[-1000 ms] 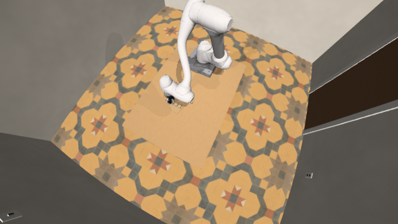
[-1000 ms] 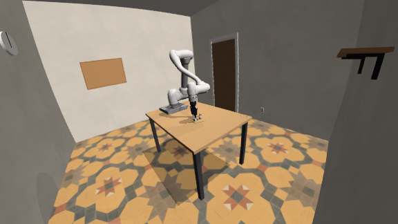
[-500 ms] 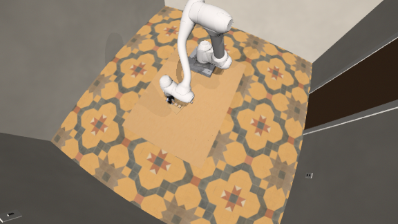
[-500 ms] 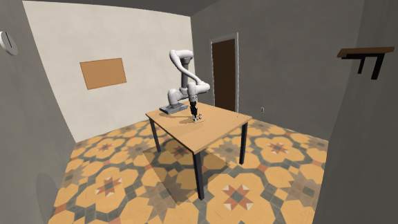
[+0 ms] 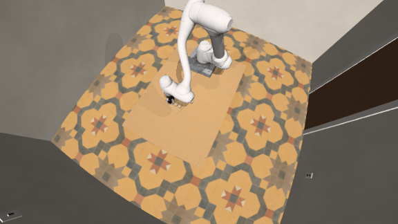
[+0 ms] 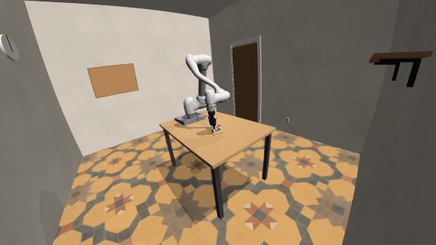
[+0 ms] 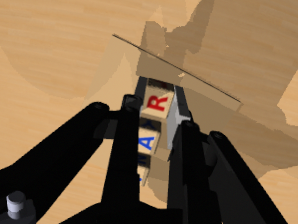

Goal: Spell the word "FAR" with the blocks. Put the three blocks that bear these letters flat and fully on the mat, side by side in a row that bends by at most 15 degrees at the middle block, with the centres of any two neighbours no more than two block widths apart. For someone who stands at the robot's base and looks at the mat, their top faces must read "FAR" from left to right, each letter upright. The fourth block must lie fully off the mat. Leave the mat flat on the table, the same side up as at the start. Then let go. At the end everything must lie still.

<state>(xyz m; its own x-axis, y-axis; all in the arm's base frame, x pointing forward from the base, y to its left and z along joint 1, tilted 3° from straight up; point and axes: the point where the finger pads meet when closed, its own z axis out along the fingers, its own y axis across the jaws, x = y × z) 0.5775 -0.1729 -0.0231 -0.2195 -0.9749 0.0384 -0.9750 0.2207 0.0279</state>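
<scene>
Right now the R block is 3 cm below my hand. From my hand the other things lie so: tan mat (1 cm ahead, 4 cm to the left, 4 cm below).
</scene>
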